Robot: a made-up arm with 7 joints.
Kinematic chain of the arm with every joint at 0, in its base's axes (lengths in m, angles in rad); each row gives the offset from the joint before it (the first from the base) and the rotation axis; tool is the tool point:
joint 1: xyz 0 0 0.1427 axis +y
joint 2: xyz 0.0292 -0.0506 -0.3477 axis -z
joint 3: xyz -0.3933 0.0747 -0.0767 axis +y
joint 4: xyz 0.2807 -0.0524 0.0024 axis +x
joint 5: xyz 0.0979 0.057 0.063 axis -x
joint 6: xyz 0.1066 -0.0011 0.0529 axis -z
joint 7: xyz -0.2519 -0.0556 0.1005 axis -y
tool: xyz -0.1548 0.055 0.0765
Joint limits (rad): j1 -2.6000..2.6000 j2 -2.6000..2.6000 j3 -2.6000..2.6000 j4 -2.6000..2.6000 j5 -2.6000..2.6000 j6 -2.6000..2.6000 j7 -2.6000..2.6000
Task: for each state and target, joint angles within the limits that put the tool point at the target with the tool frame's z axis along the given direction. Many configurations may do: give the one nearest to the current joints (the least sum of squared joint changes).
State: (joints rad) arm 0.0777 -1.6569 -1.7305 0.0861 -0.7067 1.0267 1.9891
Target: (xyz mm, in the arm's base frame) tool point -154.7 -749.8 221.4 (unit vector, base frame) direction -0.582 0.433 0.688
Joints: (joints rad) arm 0.6562 -1.6724 -1.9927 -0.1614 -0.4209 1.5111 2.4152
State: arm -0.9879 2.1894 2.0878 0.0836 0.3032 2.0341 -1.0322
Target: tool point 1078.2 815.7 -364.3 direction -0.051 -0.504 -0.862
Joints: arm -1.1193 1.5493 2.6000 0.2445 -0.5756 2.5633 -0.2993
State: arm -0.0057 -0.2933 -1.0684 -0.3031 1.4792 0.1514 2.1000
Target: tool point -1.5 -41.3 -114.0 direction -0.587 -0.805 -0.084
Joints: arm -0.3420 -0.2297 -0.6676 -0.7394 1.8807 0.5093 2.5100
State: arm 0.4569 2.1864 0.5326 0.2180 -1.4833 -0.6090 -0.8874
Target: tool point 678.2 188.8 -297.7 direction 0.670 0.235 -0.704
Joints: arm -0.3799 2.5328 1.0051 0.9873 -2.2251 -0.0869 -0.5621
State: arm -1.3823 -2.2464 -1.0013 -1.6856 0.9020 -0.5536 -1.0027
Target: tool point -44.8 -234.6 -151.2 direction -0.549 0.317 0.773
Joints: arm -1.2091 -1.6729 -1.5910 -1.5902 0.9650 -0.6694 -1.6488
